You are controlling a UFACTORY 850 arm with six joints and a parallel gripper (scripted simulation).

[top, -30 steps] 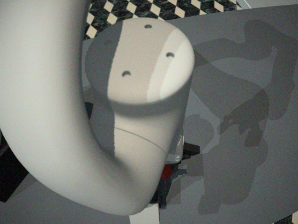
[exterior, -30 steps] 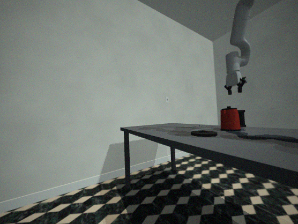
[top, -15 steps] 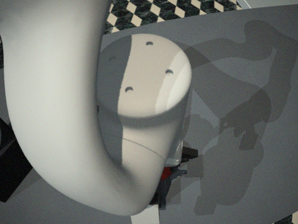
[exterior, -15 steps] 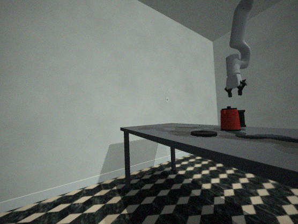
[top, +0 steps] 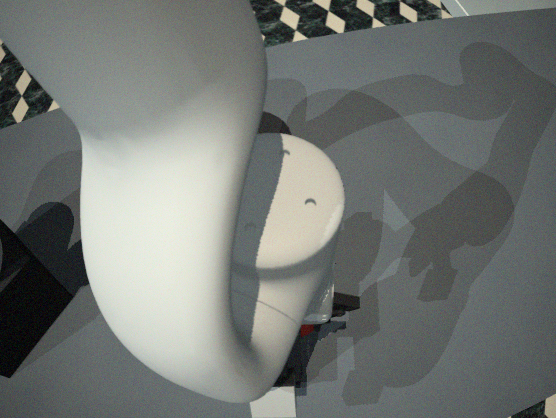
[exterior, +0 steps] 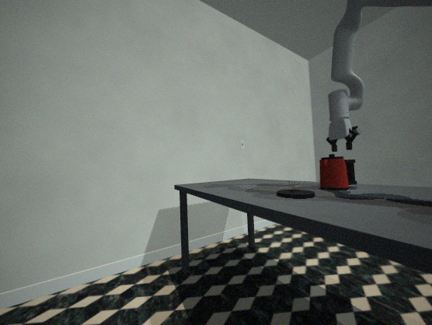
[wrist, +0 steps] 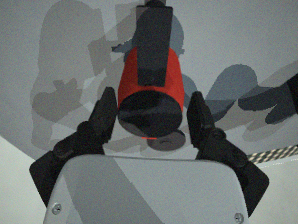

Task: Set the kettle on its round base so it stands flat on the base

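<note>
The red kettle is 10 mm ahead of my hand, 30 mm to the left of it and 130 mm below it. Also, from my hand: black round base (380 mm to the left, 200 mm below).
</note>
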